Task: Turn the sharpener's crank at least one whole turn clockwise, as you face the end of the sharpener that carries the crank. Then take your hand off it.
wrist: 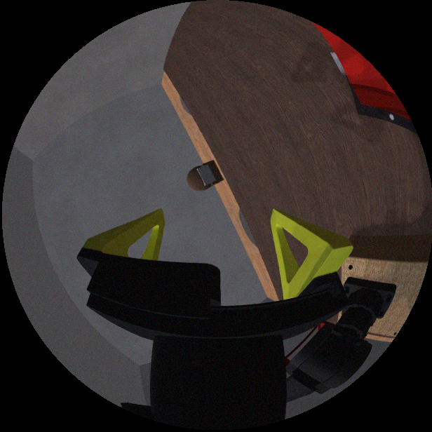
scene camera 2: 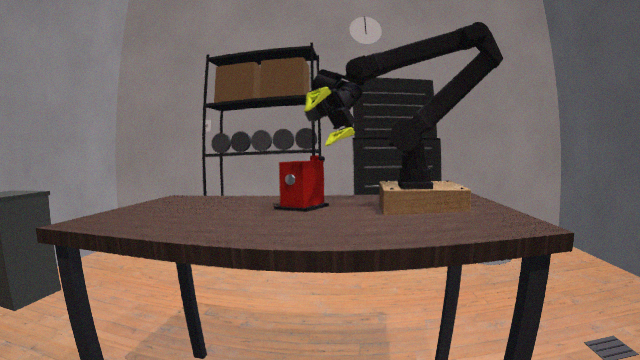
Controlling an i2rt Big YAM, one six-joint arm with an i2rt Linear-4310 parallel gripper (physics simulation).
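Frame: origin at the arm's base, x ahead, y left, z up, level; centimetres.
Seen in the pictures: gripper, fingertip midpoint: (scene camera 2: 316, 128); arm's base, link origin: (scene camera 2: 415, 186).
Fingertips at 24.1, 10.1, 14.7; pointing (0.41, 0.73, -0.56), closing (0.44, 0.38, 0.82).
Note:
Offsets run from my fingertips to a thing's top centre, as dx, dy, dz. "pt": to the spot under its first point. Level surfaces: height alone.
The red sharpener {pt +5.8, -12.8, -14.3} (scene camera 2: 301, 186) (wrist: 372, 72) stands upright on its dark base on the table, with a round silver disc on the face towards scene camera 2. In the wrist view part of it shows at the upper right edge. A small dark knob {+2.8, -28.4, -6.5} (scene camera 2: 321, 158) shows beside a red piece at its top right in scene camera 2; the rest of the crank is hidden there, and the crank does not show in the wrist view. My gripper (scene camera 2: 317, 127) (wrist: 217, 214) is open, its yellow fingers wide apart and empty. It hangs above the sharpener's height, apart from it.
The table {dz -20.7} (scene camera 2: 225, 227) (wrist: 260, 100) carries the arm's wooden base block (scene camera 2: 425, 200) (wrist: 400, 295), right of the sharpener in scene camera 2. A shelf rack (scene camera 2: 260, 105) with boxes and dark cabinets (scene camera 2: 395, 117) stand behind the table. A small grey-faced block (wrist: 206, 175) shows near the table edge.

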